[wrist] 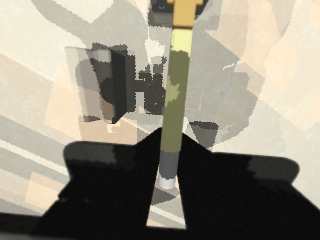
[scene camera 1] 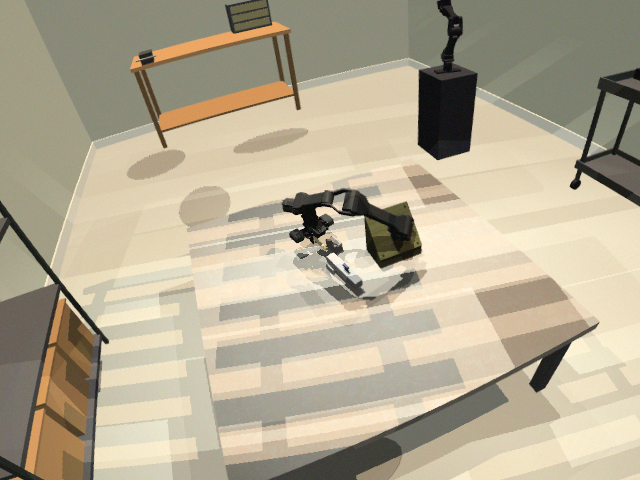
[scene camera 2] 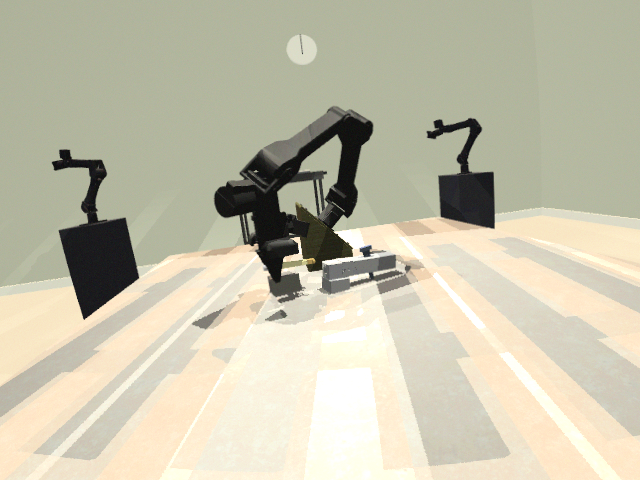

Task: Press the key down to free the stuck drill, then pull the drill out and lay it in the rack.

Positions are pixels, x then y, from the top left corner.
Labels:
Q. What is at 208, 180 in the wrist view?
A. The gripper.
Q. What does the gripper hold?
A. A drill.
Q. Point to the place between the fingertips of the gripper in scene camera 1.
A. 314, 243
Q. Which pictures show the gripper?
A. The wrist view, scene camera 1 and scene camera 2: all of them.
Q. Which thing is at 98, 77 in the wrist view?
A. A grey rack.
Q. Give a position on a grey housing block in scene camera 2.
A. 336, 273

